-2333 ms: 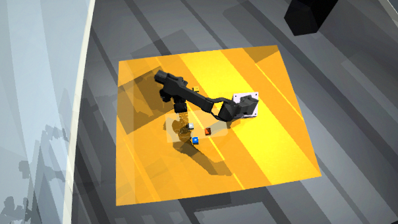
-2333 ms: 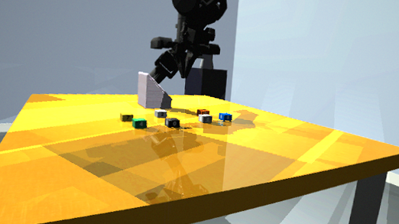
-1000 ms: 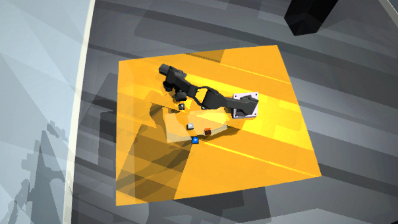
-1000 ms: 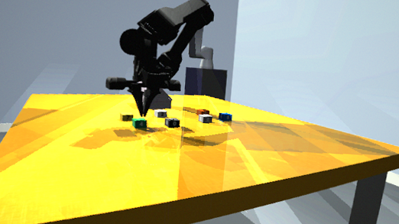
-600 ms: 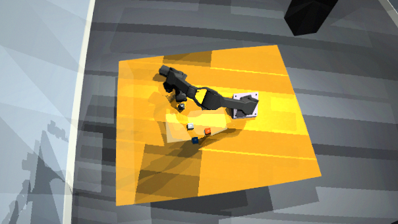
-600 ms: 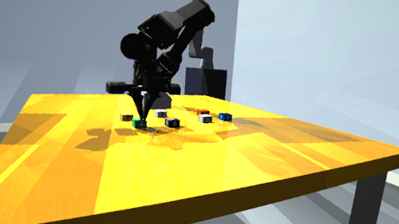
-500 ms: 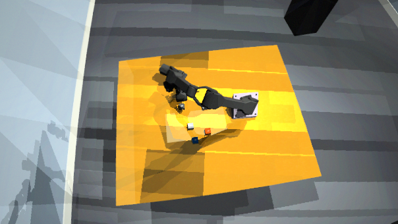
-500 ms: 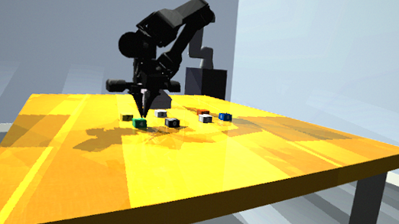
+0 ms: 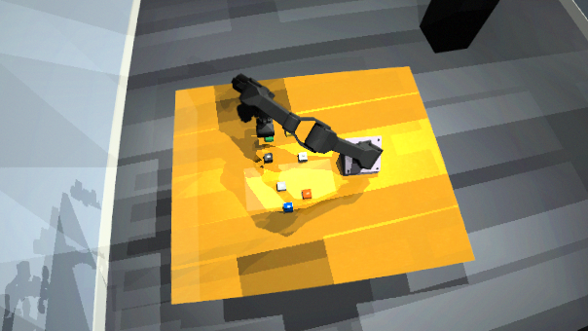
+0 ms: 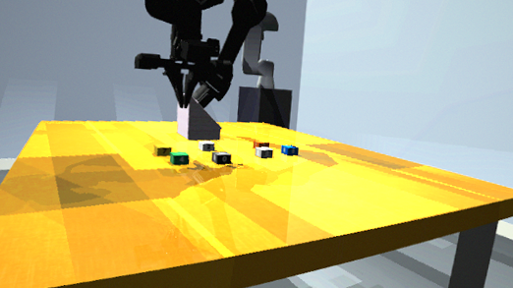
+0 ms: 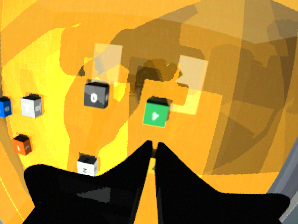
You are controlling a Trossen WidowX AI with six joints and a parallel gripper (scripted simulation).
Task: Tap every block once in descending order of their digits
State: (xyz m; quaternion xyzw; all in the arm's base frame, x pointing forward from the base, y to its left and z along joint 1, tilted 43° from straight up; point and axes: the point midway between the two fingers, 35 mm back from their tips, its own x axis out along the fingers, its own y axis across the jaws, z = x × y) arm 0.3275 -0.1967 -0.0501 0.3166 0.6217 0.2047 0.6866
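Now: the white block 12 cm behind my gripper tip, 12 cm to the left of it and 10 cm below it. Also, from my gripper tip: green block: 1 cm behind, 10 cm below; yellow block: 10 cm behind, 1 cm to the right, 10 cm below; black block: 1 cm ahead, 9 cm to the left, 10 cm below.
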